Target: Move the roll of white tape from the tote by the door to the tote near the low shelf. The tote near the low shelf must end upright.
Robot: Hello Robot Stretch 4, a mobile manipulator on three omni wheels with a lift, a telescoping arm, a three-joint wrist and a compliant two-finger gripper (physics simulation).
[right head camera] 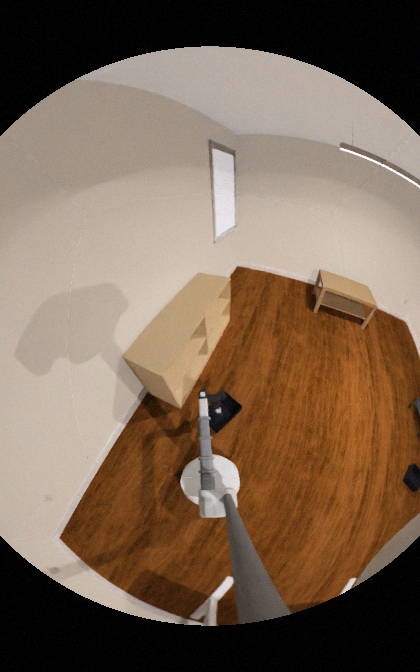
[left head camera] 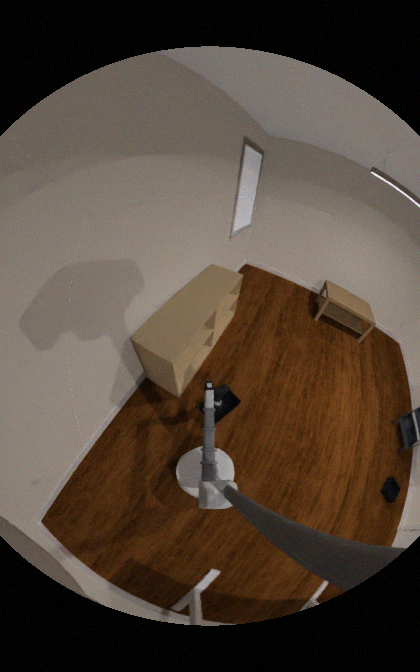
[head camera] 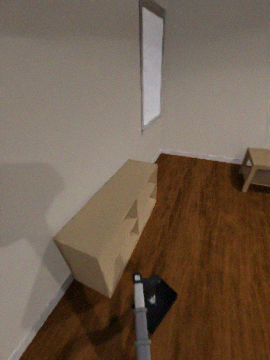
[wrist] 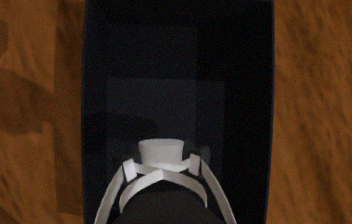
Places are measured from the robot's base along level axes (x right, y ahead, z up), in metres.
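Pixels of known places: gripper, fingertip midpoint: (head camera: 150, 302) (wrist: 161, 154).
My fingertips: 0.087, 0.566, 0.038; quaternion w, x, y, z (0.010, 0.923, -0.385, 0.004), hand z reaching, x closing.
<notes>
Ahead of a thing's pixels: the offset from my fingertips to its middle, as dx, dy, dz. Level surfaces: height alone.
The black tote {+0.032, +0.003, -0.016} (head camera: 164, 306) (left head camera: 229, 399) (right head camera: 231, 407) (wrist: 250, 125) near the low shelf {dz +0.544} (head camera: 102, 207) (left head camera: 182, 312) (right head camera: 172, 330) stands upright on the floor. My gripper (head camera: 152, 298) (left head camera: 218, 402) (right head camera: 218, 410) is shut on the roll of white tape {+0.004, +0.004, +0.018} (wrist: 161, 150), which shows between the fingertips in the wrist view. In the wrist view the tape and fingers overlap the tote's interior, between its long walls. The exact height of the tape over the tote's bottom is hard to tell. The arm covers part of the tote in the head view.
Another small dark tote (left head camera: 390, 489) (right head camera: 413, 477) stands on the floor at the far right. A wooden side table (head camera: 260, 158) (left head camera: 350, 299) (right head camera: 348, 288) stands by the far wall. A dark piece of furniture (left head camera: 411, 429) is at the right edge. White legs or rails show at the bottom behind me.
</notes>
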